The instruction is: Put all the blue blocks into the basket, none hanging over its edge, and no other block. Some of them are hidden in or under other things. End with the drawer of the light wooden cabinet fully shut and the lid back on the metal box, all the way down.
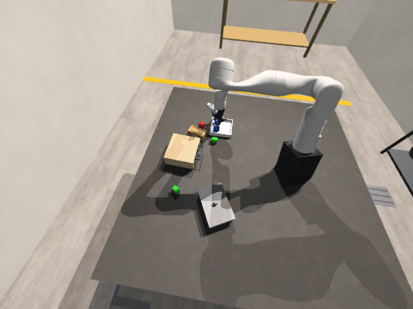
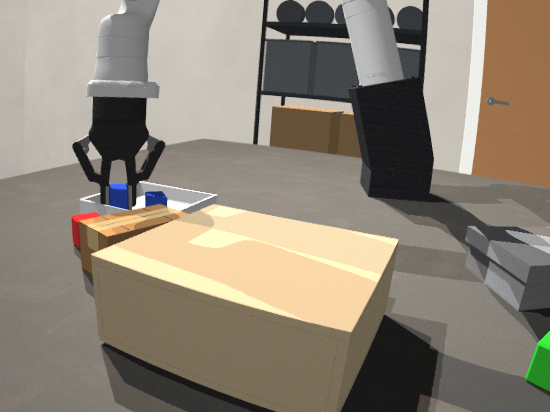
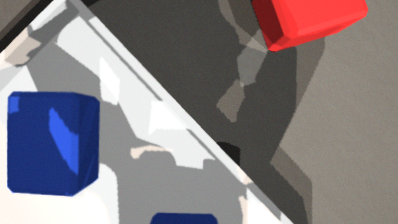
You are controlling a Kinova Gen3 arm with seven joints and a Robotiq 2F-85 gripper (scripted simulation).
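My gripper is now 40 mm past the basket, 30 mm to the right of it and 20 mm above it. The rest, counted from my hand: red block 100 mm ahead, 60 mm to the left, 10 mm below; brown box 100 mm ahead, 150 mm to the left, 10 mm above; drawer 100 mm ahead, 310 mm to the left.
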